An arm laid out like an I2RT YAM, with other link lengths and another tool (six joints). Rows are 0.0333 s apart.
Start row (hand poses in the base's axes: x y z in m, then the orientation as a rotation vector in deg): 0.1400 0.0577 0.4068 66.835 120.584 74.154
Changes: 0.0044 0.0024 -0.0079 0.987 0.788 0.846; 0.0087 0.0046 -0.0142 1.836 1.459 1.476; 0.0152 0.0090 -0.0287 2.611 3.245 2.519; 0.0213 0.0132 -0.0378 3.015 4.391 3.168; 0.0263 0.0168 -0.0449 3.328 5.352 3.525; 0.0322 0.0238 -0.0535 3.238 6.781 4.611; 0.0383 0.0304 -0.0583 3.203 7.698 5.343; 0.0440 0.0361 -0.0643 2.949 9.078 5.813; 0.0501 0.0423 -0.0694 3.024 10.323 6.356; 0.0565 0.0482 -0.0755 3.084 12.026 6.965; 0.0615 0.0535 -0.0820 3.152 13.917 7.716
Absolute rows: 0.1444 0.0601 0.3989 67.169 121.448 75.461; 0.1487 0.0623 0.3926 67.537 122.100 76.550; 0.1552 0.0667 0.3781 68.485 123.927 77.374; 0.1613 0.0709 0.3690 69.073 125.123 77.777; 0.1663 0.0745 0.3619 69.733 125.979 77.996; 0.1722 0.0815 0.3533 69.951 127.974 77.878; 0.1783 0.0881 0.3485 70.062 129.278 77.838; 0.1840 0.0938 0.3425 70.747 130.784 77.229; 0.1901 0.1000 0.3374 71.380 132.115 77.102; 0.1965 0.1059 0.3313 72.359 133.839 76.798; 0.2015 0.1112 0.3248 73.374 135.822 76.472
